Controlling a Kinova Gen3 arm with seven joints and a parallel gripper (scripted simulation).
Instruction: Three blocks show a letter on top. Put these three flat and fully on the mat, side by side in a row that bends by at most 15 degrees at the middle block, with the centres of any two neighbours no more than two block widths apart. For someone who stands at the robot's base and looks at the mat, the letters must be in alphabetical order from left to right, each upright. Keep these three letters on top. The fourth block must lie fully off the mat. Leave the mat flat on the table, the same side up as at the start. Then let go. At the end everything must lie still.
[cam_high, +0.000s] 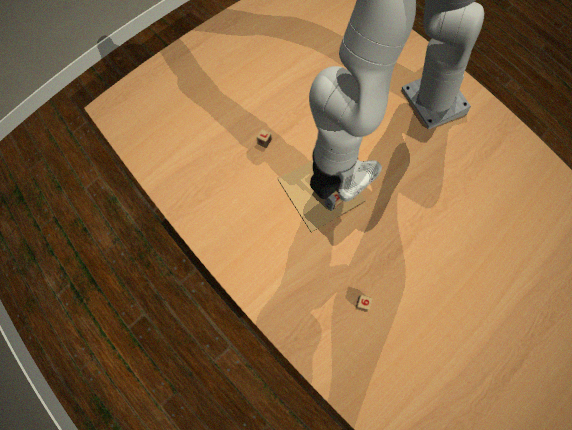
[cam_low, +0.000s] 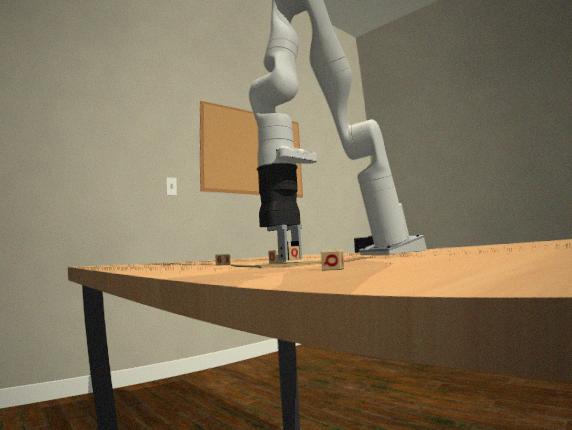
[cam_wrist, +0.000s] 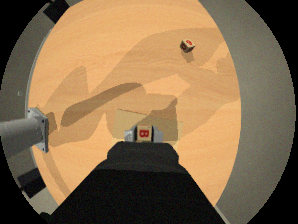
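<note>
My gripper is now right at the block marked B. From my hand the other things lie so: tan mat 4 cm to the right, 2 cm below.
</note>
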